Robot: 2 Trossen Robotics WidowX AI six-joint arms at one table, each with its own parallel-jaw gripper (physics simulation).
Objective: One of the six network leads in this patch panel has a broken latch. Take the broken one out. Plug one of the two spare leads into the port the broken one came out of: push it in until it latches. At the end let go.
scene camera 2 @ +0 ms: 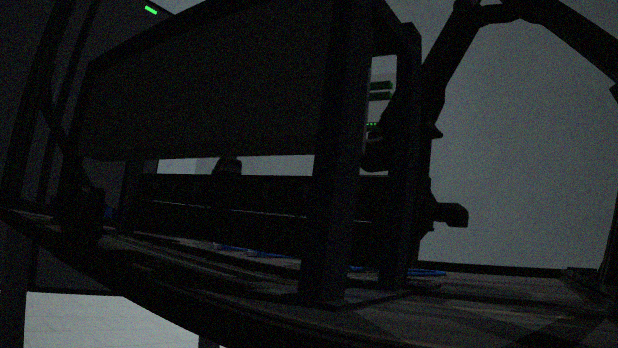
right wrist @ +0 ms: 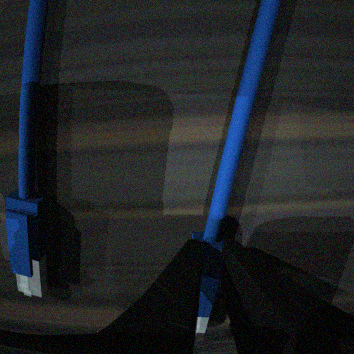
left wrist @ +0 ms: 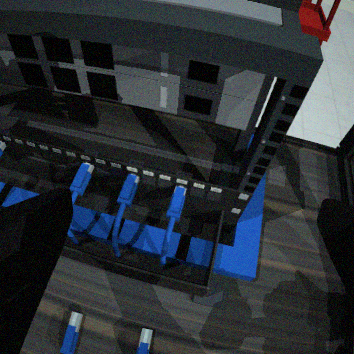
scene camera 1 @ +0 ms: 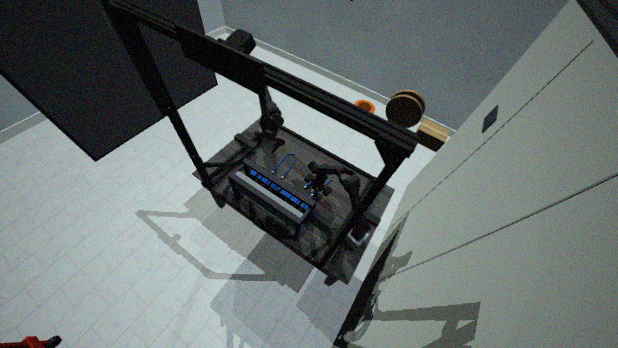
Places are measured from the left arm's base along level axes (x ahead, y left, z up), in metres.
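Pixels of known places: left gripper, fingertip midpoint: [left wrist: 200, 206] [scene camera 1: 264, 151]; right gripper, fingertip midpoint: [right wrist: 209, 250] [scene camera 1: 315, 191]; right arm's base, link origin: [scene camera 1: 357, 234].
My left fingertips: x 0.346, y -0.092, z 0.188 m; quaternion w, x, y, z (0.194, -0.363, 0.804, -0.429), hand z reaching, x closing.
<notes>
For each thing: its top centre in the pictures, then the offset to it from my left fingertips. "spot": a spot on its surface instead.
- spare lead, surface spot: [scene camera 1: 286, 155] spot: dy +0.181, dx -0.118, dz -0.249 m
- plug, surface spot: [right wrist: 22, 245] spot: dy +0.237, dx +0.172, dz -0.244 m
- grey rack housing, top centre: [scene camera 2: 238, 57] [scene camera 1: 275, 182] dy -0.002, dx +0.233, dz +0.005 m
- dark post, surface spot: [scene camera 2: 332, 200] spot: dy +0.037, dx +0.501, dz -0.193 m
- blue plate, surface spot: [left wrist: 247, 240] spot: dy -0.112, dx -0.005, dz -0.217 m
The patch panel [left wrist: 206, 188] crosses the left wrist view, with blue leads [left wrist: 176, 202] [left wrist: 129, 190] plugged in; I cannot tell which latch is broken. One spare lead [scene camera 1: 287, 156] lies as a U beside the panel; its two plugs [left wrist: 72, 332] [left wrist: 145, 342] show at the left wrist view's bottom. My left gripper [scene camera 1: 276, 145] [left wrist: 200, 206] is open, its fingers wide apart. My right gripper [scene camera 1: 318, 190] [right wrist: 209, 250] is shut on one plug of the other lead [right wrist: 240, 115]; whether it is lifted is unclear. That lead's other plug [right wrist: 22, 245] is outside the fingers, at the left.
A grey rack housing [scene camera 1: 270, 197] [left wrist: 200, 30] stands over and behind the panel. A dark frame [scene camera 1: 325, 100] with posts surrounds the table. In scene camera 2 a dark post [scene camera 2: 332, 200] stands in front, and my right gripper is partly hidden. A blue plate [left wrist: 247, 240] edges the panel.
</notes>
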